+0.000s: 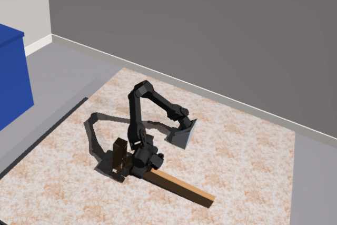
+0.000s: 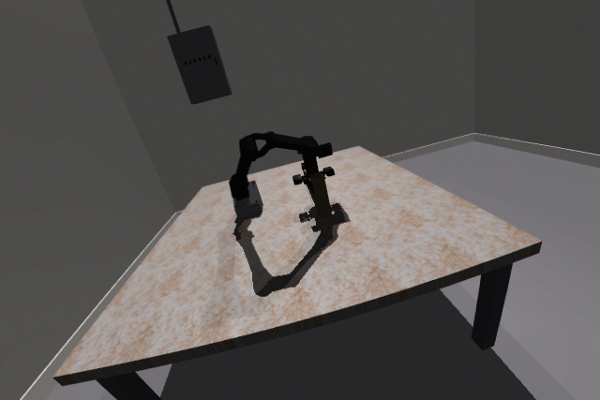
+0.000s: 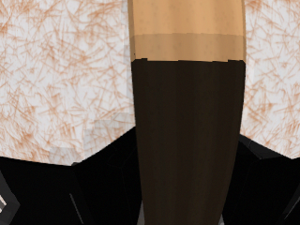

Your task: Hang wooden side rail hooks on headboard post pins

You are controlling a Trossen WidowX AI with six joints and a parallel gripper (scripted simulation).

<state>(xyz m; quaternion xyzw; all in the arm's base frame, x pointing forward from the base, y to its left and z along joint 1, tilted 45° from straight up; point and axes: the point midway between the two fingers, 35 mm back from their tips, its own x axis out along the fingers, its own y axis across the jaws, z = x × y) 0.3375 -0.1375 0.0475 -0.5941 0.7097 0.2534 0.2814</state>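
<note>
The headboard post is 120 mm to the right of my gripper tip, 40 mm above it and 10 mm behind it.
</note>
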